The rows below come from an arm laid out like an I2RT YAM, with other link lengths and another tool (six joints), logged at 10 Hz.
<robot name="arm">
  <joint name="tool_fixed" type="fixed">
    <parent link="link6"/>
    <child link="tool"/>
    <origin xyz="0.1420 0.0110 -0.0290" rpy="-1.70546 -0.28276 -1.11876"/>
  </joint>
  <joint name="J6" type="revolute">
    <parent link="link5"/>
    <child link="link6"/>
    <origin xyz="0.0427 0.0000 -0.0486" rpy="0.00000 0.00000 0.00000"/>
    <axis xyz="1 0 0"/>
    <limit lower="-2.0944" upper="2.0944"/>
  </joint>
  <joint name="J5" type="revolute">
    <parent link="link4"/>
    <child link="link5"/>
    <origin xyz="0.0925 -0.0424 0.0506" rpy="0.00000 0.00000 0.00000"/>
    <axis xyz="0 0 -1"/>
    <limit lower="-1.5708" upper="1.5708"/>
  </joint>
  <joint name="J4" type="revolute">
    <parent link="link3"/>
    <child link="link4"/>
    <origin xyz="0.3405 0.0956 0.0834" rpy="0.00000 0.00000 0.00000"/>
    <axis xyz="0 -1 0"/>
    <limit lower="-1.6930" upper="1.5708"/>
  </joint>
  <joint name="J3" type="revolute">
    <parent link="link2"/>
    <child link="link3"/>
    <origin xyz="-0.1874 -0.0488 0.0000" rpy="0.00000 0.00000 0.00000"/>
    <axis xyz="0 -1 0"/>
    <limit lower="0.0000" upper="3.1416"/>
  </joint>
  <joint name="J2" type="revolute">
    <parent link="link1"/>
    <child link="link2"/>
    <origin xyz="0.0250 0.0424 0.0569" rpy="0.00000 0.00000 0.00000"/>
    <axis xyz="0 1 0"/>
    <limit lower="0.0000" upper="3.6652"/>
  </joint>
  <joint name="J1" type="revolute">
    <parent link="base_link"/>
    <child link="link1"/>
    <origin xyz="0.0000 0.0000 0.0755" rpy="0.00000 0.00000 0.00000"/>
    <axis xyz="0 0 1"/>
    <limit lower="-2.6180" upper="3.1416"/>
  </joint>
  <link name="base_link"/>
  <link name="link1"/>
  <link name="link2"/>
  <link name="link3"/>
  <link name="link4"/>
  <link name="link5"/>
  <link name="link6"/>
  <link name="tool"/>
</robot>
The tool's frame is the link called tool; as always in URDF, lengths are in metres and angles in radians.
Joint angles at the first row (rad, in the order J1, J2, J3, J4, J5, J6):
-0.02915, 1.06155, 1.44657, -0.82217, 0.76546, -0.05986
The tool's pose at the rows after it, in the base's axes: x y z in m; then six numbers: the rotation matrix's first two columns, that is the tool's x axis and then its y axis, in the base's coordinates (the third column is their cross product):
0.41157 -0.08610 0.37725 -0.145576 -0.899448 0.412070 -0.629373 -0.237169 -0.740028
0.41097 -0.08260 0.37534 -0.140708 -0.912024 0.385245 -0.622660 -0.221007 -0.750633
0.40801 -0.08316 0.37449 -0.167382 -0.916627 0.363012 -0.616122 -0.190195 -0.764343
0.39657 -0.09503 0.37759 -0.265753 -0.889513 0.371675 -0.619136 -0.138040 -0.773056
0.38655 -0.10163 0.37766 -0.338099 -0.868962 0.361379 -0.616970 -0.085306 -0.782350
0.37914 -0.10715 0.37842 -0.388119 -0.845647 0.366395 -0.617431 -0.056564 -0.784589
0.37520 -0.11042 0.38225 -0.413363 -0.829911 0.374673 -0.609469 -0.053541 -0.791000
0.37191 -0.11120 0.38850 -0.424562 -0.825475 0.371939 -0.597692 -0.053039 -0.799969
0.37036 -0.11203 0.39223 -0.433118 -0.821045 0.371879 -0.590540 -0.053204 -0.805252
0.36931 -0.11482 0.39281 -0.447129 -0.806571 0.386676 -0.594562 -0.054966 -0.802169
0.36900 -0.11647 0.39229 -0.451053 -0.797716 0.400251 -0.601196 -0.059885 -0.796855
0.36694 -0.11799 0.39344 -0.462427 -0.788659 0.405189 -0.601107 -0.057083 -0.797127
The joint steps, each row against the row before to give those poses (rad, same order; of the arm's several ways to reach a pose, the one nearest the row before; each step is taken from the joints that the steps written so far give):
-0.00001, -0.00770, -0.00307, -0.01072, -0.00152, 0.01074
0.00002, -0.00001, 0.00764, -0.02296, -0.01992, 0.03061
-0.00001, 0.00002, 0.00460, -0.01845, 0.01064, 0.04127
0.00001, 0.00612, 0.00766, -0.01989, 0.09624, 0.05073
-0.00002, 0.01377, 0.01993, -0.04589, 0.06316, 0.06898
0.00001, 0.01077, 0.01227, -0.02780, 0.05223, 0.03841
0.00000, -0.00916, -0.00763, 0.01065, 0.02916, 0.00014
0.00001, -0.00768, 0.00615, 0.00155, 0.00776, -0.00001
0.00000, -0.00309, 0.00302, 0.00462, 0.00761, -0.00151
-0.00001, 0.00154, -0.00608, 0.01224, 0.02451, -0.00921
0.00001, -0.00152, -0.00920, 0.01228, 0.01384, -0.01380
0.00001, -0.00001, -0.00001, 0.00000, 0.01536, 0.00152

